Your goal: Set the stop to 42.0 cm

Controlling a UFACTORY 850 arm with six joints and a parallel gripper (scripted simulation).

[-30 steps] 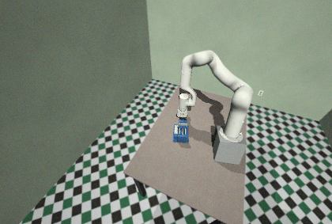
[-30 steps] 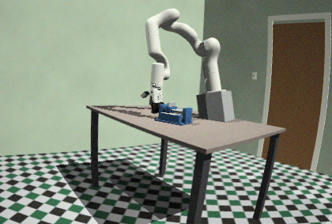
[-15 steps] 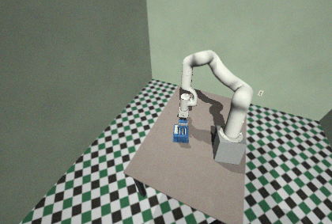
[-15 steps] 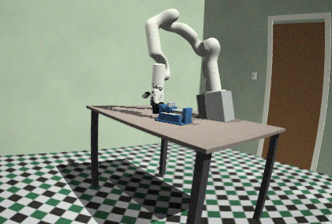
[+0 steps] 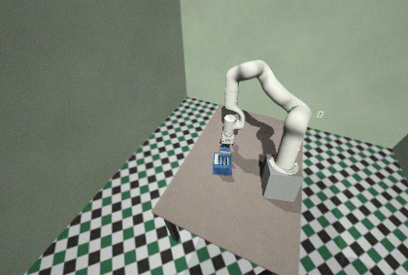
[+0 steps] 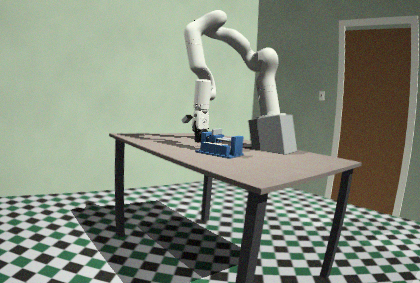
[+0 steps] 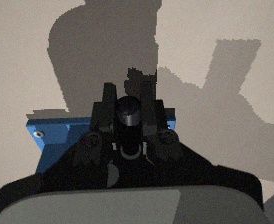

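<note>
My hand is 12 cm to the right of the stop block and 3 cm below it.
</note>
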